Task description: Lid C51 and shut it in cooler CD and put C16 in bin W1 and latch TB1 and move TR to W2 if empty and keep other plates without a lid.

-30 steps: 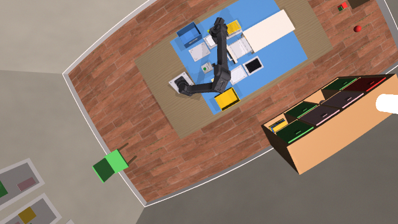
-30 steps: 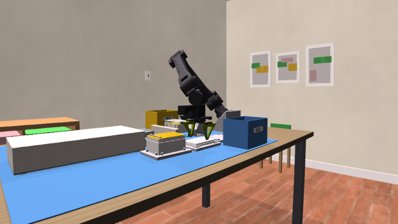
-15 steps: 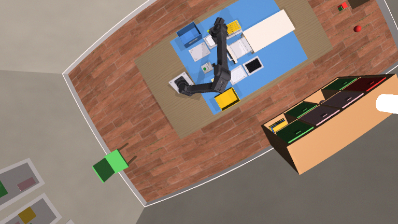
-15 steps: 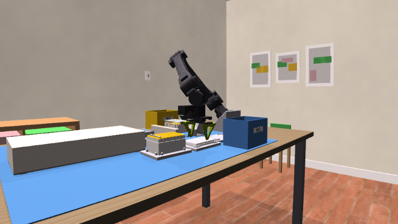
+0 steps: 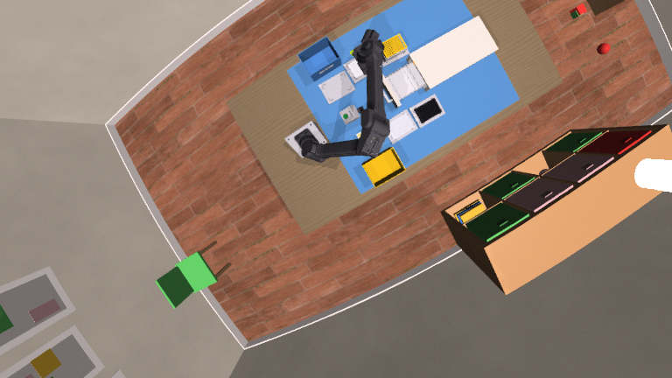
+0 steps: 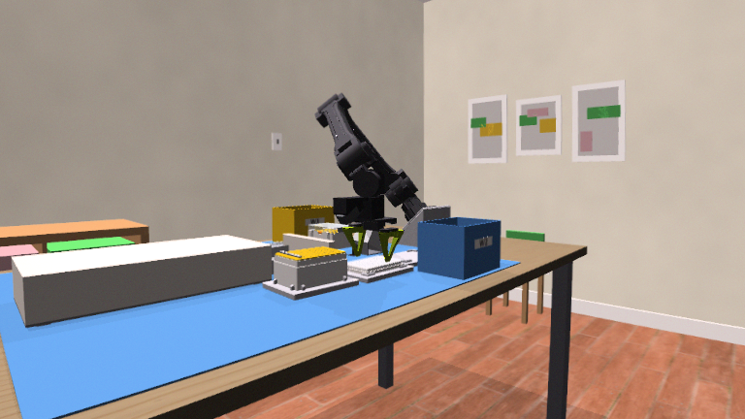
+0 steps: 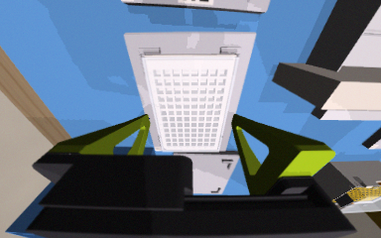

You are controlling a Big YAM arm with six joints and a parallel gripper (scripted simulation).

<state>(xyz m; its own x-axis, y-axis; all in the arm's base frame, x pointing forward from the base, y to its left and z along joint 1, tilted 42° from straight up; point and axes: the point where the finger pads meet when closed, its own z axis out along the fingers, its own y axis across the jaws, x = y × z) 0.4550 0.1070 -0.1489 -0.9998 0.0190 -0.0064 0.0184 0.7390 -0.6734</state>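
My hand is 20 mm above the white plate. The rest, counted from my hand: tip rack TR (170 mm ahead, 20 mm to the right, 10 mm above); then nest label N1 (110 mm ahead, 10 mm to the right, 30 mm below); then plate lid (20 mm below).
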